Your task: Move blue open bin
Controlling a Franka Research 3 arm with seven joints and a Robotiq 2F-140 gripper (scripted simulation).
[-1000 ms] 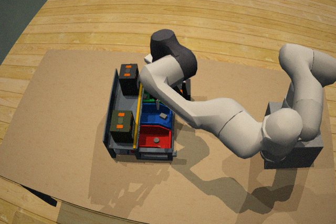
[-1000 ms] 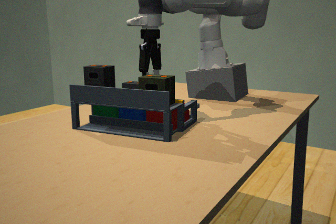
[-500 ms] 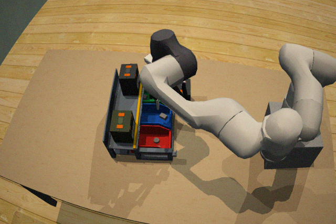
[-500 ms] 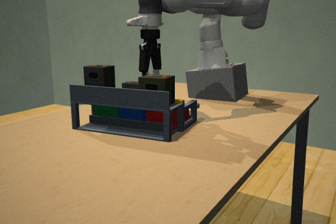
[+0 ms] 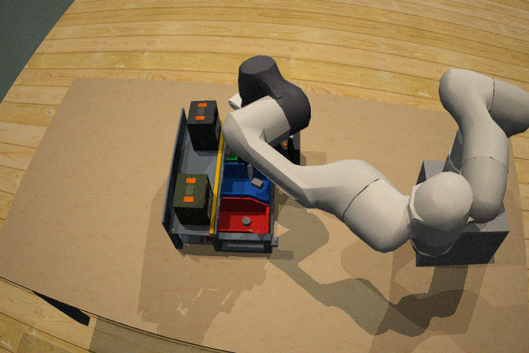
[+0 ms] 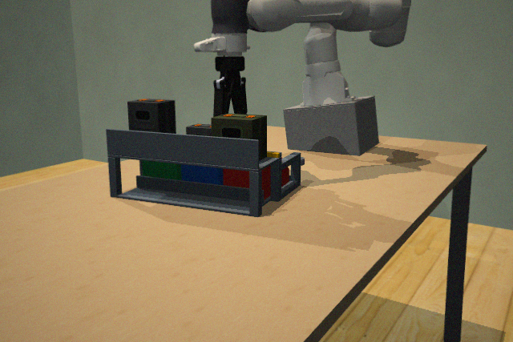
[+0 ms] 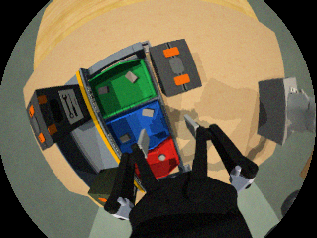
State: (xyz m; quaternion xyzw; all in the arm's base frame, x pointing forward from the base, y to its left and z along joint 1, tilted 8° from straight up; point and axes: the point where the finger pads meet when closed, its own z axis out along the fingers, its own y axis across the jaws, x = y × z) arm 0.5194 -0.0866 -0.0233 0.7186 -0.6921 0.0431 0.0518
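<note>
The blue open bin is 8 cm ahead of my hand and 8 cm below it. From my hand the other things lie so: yellow bar: 13 cm ahead, 1 cm below; then red bin: 8 cm ahead, 11 cm to the left, 8 cm below; then green bin: 9 cm ahead, 11 cm to the right, 8 cm below.
</note>
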